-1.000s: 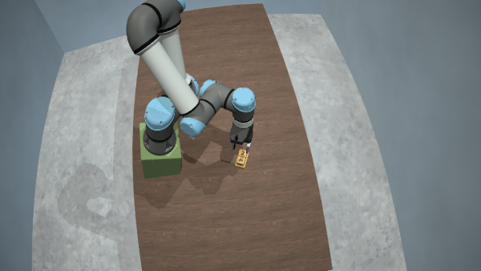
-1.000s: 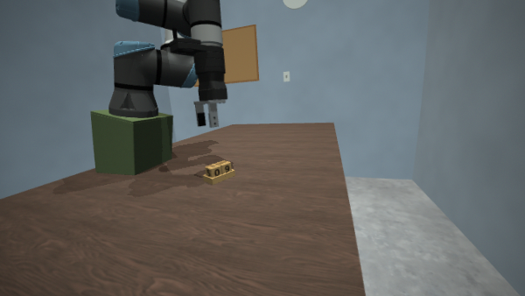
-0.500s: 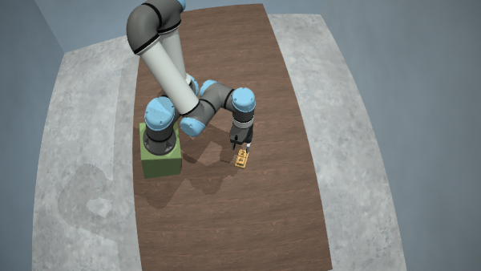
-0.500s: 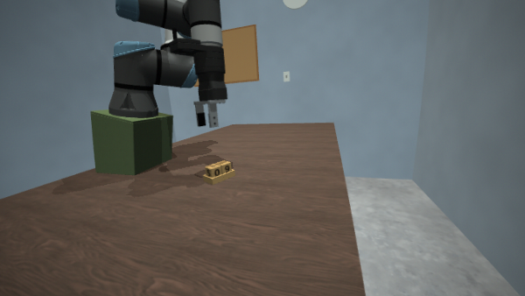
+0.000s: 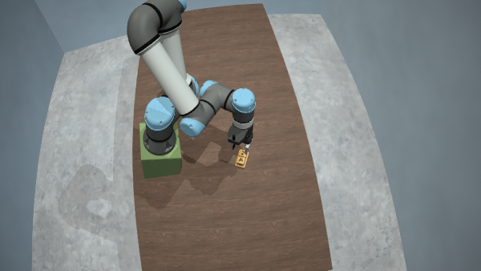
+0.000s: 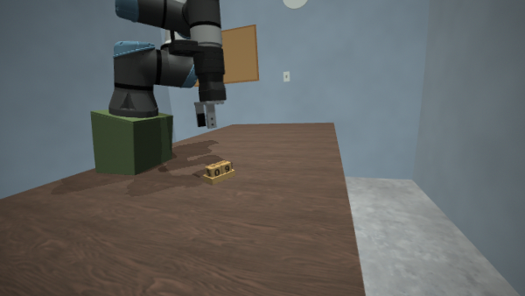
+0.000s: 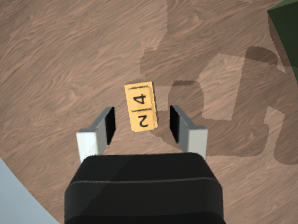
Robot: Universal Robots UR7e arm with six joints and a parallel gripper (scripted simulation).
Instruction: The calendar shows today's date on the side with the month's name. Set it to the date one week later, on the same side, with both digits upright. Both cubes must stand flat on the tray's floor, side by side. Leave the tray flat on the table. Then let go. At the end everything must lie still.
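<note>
My gripper is now 140 mm above the wooden cube. From my hand the other things lie so: wooden calendar tray 160 mm below, 20 mm to the left, 10 mm ahead.
</note>
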